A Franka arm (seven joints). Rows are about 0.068 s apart.
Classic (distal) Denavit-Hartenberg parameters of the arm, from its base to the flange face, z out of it. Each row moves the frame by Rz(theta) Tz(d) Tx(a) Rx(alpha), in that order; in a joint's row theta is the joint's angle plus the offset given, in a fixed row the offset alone. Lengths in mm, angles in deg.
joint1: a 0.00  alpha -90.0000  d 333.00  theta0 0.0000
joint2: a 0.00  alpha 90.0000  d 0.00  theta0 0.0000
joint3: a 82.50  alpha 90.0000  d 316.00  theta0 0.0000
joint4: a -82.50  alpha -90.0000  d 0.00  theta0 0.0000
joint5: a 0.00  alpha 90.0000  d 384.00  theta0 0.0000
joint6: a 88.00  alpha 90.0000  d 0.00  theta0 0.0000
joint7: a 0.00  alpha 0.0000  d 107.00  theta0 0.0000
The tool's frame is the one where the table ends.
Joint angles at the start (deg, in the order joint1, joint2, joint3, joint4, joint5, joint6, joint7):
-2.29, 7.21, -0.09, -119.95, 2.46, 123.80, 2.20
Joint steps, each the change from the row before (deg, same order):
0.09, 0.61, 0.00, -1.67, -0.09, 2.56, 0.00
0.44, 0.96, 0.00, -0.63, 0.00, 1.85, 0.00
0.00, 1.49, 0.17, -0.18, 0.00, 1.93, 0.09
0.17, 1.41, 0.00, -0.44, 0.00, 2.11, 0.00
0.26, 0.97, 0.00, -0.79, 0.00, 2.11, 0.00
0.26, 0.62, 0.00, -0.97, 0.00, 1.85, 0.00
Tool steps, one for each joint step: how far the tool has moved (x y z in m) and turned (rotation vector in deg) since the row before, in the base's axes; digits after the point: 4 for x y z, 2 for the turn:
-0.0031, 0.0007, -0.0149, -0.15, -0.27, 0.06
0.0005, 0.0041, -0.0114, -0.06, -0.26, 0.38
0.0026, 0.0014, -0.0130, -0.04, -0.25, 0.02
0.0012, 0.0014, -0.0139, -0.07, -0.26, 0.11
-0.0010, 0.0024, -0.0121, -0.07, -0.35, 0.20
-0.0026, 0.0024, -0.0102, -0.06, -0.26, 0.21

